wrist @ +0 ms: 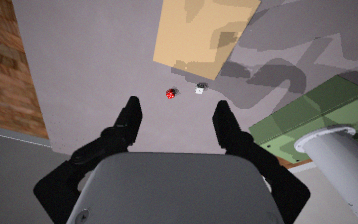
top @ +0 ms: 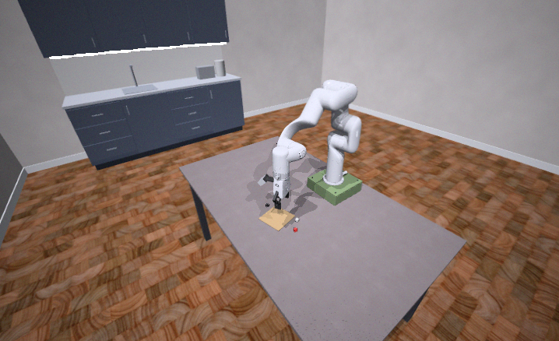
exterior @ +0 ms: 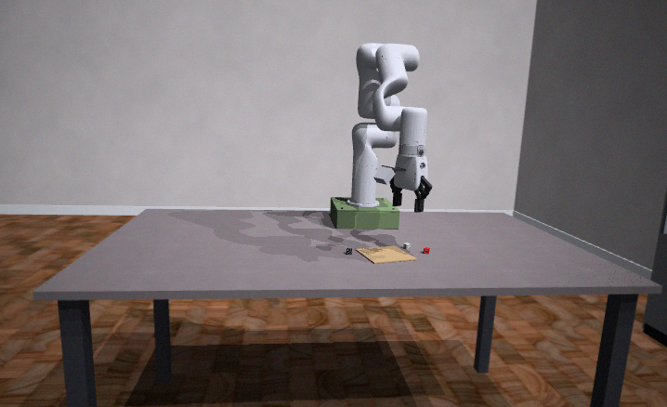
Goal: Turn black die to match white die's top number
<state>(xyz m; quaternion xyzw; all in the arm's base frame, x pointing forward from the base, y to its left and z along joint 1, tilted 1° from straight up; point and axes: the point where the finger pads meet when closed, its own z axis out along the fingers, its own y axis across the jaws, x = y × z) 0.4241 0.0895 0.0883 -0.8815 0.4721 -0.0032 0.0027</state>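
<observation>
My gripper is now 17 cm to the left of the black die and 15 cm above it. Round my hand: white die (15 cm below, 8 cm behind, 2 cm to the left); then red die (15 cm below, 7 cm to the left, 3 cm behind); then tan mat (15 cm below, 6 cm to the right).
</observation>
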